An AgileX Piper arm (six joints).
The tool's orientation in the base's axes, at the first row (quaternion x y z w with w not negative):
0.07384 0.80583 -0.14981 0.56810
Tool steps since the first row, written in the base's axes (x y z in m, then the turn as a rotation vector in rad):
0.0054 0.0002 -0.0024 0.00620 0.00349 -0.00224
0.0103 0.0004 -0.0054 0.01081 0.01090 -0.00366
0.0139 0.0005 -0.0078 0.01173 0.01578 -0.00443
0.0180 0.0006 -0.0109 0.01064 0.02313 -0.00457
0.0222 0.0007 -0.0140 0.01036 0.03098 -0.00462
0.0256 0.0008 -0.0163 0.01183 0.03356 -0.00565
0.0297 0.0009 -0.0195 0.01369 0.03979 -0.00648
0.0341 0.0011 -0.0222 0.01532 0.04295 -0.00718
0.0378 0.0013 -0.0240 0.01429 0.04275 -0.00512
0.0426 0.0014 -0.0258 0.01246 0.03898 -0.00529
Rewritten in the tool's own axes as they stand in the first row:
0.0004 0.0021 0.0055 -0.00021 0.00544 0.00510
0.0015 0.0042 0.0107 -0.00084 0.01399 0.00725
0.0025 0.0057 0.0147 -0.00068 0.01899 0.00672
0.0040 0.0075 0.0193 -0.00056 0.02564 0.00340
0.0055 0.0093 0.0239 -0.00081 0.03298 0.00061
0.0064 0.0107 0.0277 -0.00049 0.03600 0.00140
0.0080 0.0125 0.0323 -0.00067 0.04255 0.00129
0.0090 0.0144 0.0370 -0.00073 0.04612 0.00194
0.0094 0.0159 0.0408 -0.00230 0.04530 0.00044
0.0095 0.0177 0.0456 -0.00132 0.04124 0.00009

